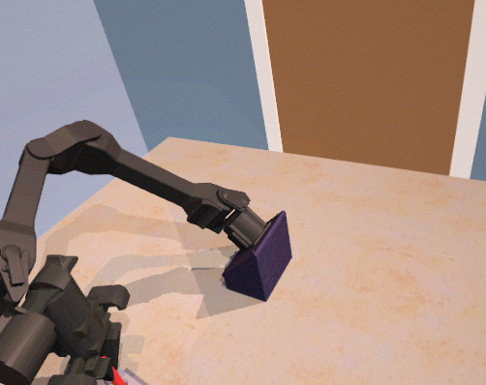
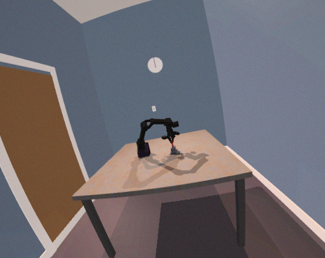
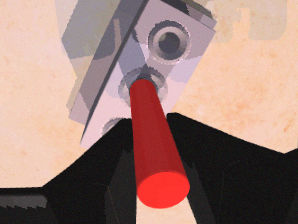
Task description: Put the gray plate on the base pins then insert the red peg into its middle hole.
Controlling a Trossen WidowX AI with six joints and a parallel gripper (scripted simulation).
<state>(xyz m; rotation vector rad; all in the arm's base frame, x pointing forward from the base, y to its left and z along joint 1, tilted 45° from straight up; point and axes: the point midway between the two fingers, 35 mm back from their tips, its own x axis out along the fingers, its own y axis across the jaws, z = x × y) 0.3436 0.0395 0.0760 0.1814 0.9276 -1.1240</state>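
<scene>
Now: the red peg right at my gripper tip. The rest, counted from my gripper tip: base 9 cm below; then gray plate 5 cm below.
</scene>
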